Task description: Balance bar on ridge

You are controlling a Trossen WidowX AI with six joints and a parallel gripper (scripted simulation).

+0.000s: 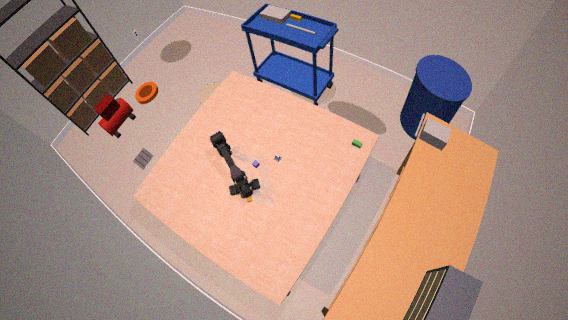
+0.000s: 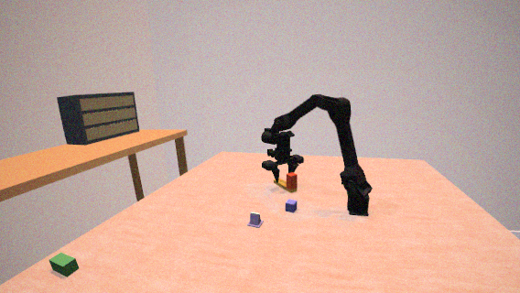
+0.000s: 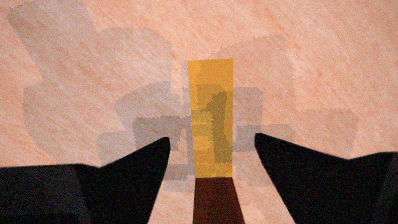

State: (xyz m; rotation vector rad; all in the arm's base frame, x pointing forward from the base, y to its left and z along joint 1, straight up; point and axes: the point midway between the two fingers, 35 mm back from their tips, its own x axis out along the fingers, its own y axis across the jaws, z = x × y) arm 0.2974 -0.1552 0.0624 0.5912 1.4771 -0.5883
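My gripper tip is now 7 cm past the purple cube, 19 cm to the right of it and 1 cm above it. The rest, counted from my gripper tip: green block: 44 cm ahead, 66 cm to the left, 1 cm below.
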